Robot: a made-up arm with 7 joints.
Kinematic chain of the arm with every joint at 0, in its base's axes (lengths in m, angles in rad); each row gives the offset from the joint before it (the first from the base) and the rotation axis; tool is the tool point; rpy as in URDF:
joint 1: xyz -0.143 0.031 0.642 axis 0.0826 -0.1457 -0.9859
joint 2: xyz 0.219 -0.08 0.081 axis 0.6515 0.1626 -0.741
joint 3: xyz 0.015 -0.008 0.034 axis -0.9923 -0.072 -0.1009
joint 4: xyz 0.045 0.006 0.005 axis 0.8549 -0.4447 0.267
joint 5: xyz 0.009 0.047 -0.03 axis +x
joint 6: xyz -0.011 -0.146 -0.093 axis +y
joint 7: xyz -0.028 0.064 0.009 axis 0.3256 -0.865 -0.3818
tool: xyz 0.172 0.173 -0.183 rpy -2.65 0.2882 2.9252
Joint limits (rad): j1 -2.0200..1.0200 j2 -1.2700..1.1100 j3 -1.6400..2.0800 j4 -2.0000..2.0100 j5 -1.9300..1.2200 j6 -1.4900..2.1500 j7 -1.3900..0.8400
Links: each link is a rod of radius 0.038 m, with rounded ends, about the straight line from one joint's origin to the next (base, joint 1, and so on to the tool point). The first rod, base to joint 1, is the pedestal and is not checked.
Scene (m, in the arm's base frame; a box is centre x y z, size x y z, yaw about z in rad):
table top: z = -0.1
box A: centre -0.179 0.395 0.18 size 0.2 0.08 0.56 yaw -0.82
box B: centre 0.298 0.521 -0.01 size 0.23 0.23 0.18 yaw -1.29
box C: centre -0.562 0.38 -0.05 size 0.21 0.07 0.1 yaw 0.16
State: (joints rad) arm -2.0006 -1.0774 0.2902 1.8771 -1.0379 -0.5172 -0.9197
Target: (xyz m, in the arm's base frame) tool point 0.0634 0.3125 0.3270
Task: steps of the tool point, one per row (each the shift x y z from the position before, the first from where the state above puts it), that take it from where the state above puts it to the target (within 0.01 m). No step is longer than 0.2 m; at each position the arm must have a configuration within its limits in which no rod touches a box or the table.
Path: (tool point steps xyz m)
1: 0.0256 0.1812 0.0370
2: 0.0264 0.1012 0.1254
3: 0.1322 0.0575 0.0051
4: 0.1426 0.0204 0.0172
5: 0.1394 -0.0177 0.0299
6: 0.1226 -0.0513 0.0416
7: 0.0960 -0.0755 0.0514
8: 0.0211 -0.0052 -0.0589
9: 0.0008 -0.0063 -0.0772
10: -0.0238 -0.0122 -0.0838
11: -0.0454 -0.0234 -0.0774
12: -0.0567 -0.0381 -0.0603
13: -0.0552 -0.0511 -0.0376

